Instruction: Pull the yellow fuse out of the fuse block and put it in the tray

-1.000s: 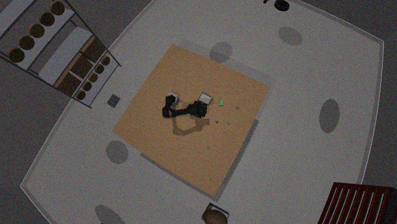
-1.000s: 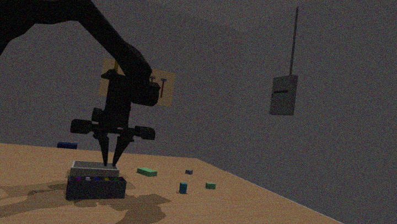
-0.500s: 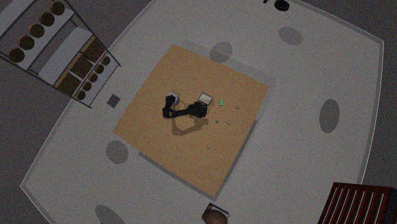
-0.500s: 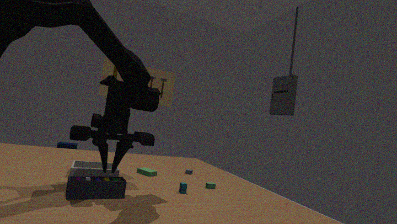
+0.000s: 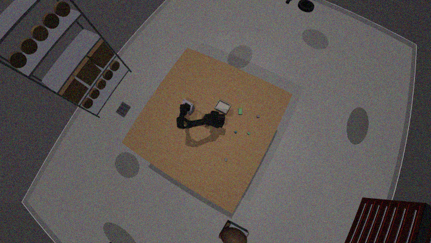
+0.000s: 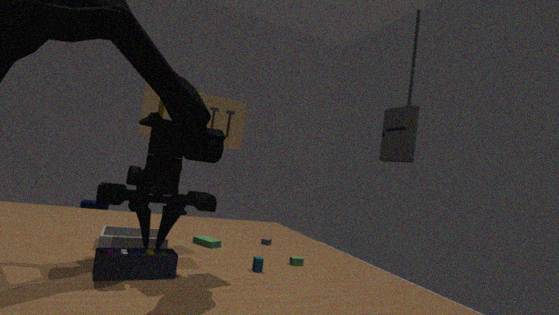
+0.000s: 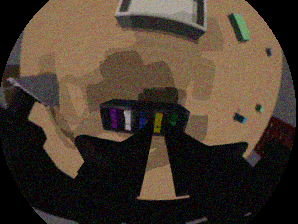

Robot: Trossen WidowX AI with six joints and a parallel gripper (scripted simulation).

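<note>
The yellow fuse is 2 cm below my gripper tip. Also, from my gripper tip: teal cylinder (21 cm ahead, 4 cm to the left, 3 cm below); then grey tray (3 cm behind, 19 cm to the left, 4 cm below); then flat green block (14 cm ahead, 24 cm to the left, 4 cm below).
</note>
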